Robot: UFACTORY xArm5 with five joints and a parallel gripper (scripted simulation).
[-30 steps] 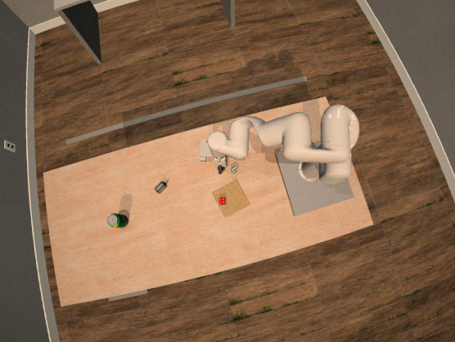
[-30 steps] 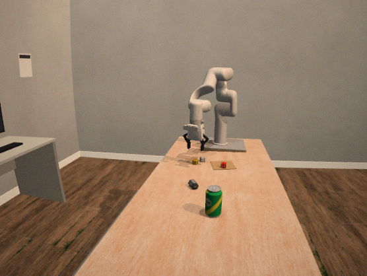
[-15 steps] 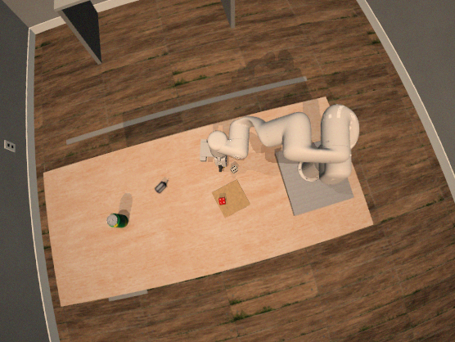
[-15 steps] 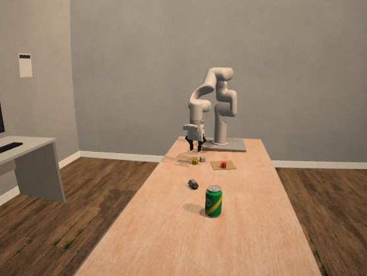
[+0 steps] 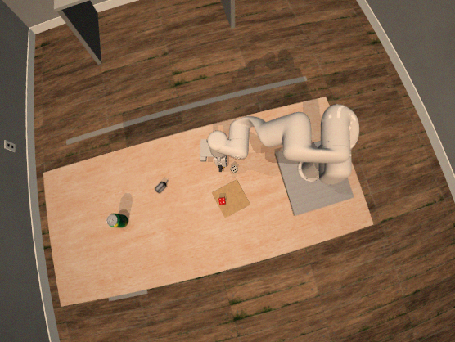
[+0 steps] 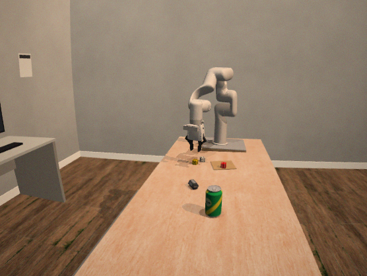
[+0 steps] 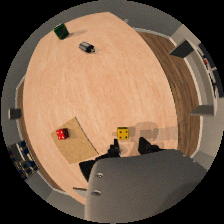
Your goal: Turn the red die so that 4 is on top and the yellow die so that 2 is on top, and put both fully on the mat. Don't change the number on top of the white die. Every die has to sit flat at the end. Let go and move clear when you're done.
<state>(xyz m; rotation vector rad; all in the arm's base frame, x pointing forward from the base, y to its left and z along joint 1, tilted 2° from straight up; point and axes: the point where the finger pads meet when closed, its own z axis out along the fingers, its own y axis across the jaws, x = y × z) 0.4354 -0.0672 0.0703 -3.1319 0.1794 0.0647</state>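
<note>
The yellow die is 90 mm below my hand. From my hand the other things lie so: brown mat (30 mm behind, 170 mm to the left, 100 mm below); then white die (60 mm behind, 30 mm to the left, 90 mm below); then red die (20 mm ahead, 180 mm to the left, 90 mm below).
</note>
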